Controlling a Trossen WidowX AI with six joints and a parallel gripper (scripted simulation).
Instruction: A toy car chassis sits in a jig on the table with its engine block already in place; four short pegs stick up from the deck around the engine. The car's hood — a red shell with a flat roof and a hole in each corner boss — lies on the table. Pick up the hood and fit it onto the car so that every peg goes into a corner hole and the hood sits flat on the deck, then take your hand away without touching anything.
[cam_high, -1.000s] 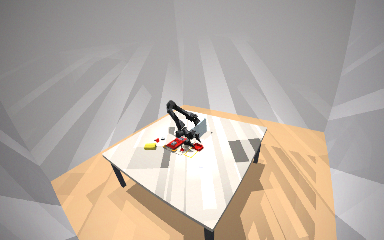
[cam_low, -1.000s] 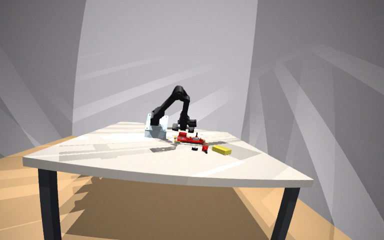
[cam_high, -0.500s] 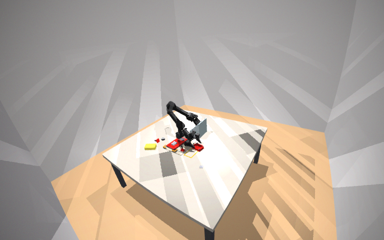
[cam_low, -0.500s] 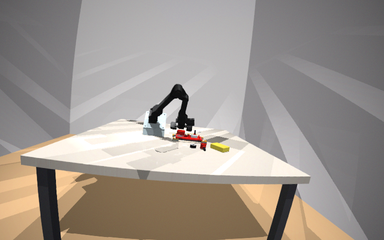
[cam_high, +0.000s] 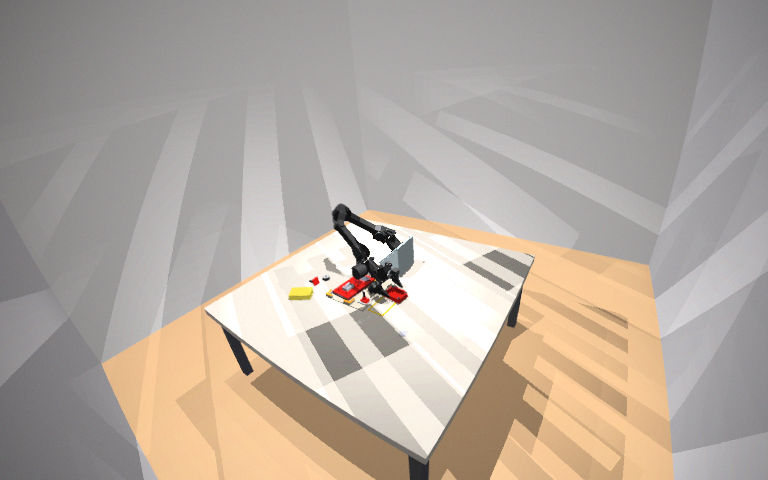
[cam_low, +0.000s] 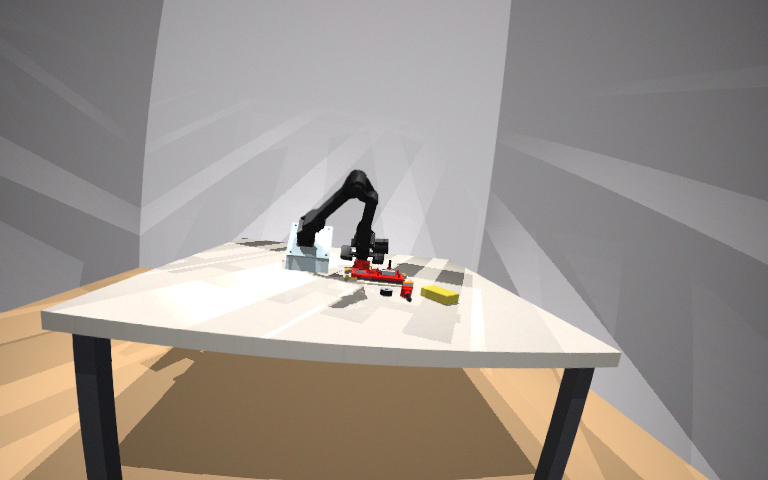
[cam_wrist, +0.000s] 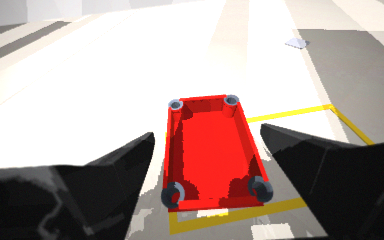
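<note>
Now: gripper tip 2 cm above the red hood. The rest, counted from my gripper tip: yellow block 43 cm to the right, 22 cm ahead, 1 cm below; then wheel 42 cm to the right, 4 cm ahead, 2 cm below.
</note>
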